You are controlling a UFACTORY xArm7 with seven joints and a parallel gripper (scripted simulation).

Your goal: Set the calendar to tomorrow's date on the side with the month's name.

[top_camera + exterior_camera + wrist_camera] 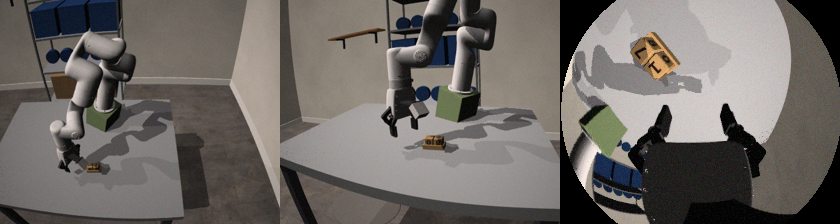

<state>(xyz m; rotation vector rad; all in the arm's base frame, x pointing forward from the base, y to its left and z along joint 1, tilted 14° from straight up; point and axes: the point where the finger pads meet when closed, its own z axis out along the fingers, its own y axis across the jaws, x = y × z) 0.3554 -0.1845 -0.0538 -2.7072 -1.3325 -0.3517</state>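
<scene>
Right now my hand is 90 mm to the right of the cube and 40 mm above it. Also, from my hand: wooden calendar tray: 100 mm to the left, 60 mm below.
</scene>
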